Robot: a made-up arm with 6 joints.
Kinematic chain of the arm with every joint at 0, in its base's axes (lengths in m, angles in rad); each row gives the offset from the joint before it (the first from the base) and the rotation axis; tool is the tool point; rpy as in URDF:
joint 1: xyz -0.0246 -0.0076 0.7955 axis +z
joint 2: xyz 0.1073 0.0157 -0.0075 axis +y
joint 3: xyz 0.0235 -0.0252 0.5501 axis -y
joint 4: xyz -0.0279 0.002 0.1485 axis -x
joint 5: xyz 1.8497 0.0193 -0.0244 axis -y
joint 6: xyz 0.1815 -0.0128 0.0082 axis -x
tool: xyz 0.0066 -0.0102 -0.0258 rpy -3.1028 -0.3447 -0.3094
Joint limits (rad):
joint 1: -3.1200..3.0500
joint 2: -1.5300..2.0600
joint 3: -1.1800..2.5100
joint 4: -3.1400..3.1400
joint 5: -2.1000..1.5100
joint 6: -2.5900..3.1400
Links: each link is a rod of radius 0.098 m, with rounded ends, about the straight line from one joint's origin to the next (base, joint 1, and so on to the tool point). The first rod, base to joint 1, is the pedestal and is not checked.
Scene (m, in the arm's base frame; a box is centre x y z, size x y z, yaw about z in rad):
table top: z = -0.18
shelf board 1: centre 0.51 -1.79 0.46 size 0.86 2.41 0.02 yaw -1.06
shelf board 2: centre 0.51 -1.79 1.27 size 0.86 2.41 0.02 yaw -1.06
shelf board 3: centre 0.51 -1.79 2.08 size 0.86 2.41 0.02 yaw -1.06
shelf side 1: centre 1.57 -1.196 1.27 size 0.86 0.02 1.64 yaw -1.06
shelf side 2: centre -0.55 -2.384 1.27 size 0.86 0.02 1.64 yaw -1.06
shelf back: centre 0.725 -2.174 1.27 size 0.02 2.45 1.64 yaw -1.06
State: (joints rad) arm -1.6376 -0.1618 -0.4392 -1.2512 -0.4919 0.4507
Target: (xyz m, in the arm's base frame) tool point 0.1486 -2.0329 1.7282
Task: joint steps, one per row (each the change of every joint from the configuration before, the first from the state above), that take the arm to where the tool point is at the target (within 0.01 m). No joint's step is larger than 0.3 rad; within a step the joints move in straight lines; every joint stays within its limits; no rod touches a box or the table.
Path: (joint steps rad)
1: -0.0684 -0.2108 -0.1762 0.0449 -0.2468 -0.0203
2: -0.0684 -0.2109 -0.1763 0.0449 -0.2469 -0.0202
3: -0.0684 -0.2108 -0.1762 0.0449 -0.2468 -0.0203
4: -0.0684 -0.2108 -0.1762 0.0448 -0.2469 -0.0203
5: 0.0457 -0.0632 0.1769 -0.0283 0.1957 0.0155
6: 0.0457 -0.0632 0.1769 -0.0283 0.1957 0.0155
7: 0.0722 0.2580 0.2089 -0.0393 0.1701 0.0131
8: 0.0722 0.2581 0.2089 -0.0392 0.1702 0.0131
9: 0.0721 0.2580 0.2089 -0.0392 0.1702 0.0131
10: 0.0722 0.2580 0.2090 -0.0393 0.1701 0.0131

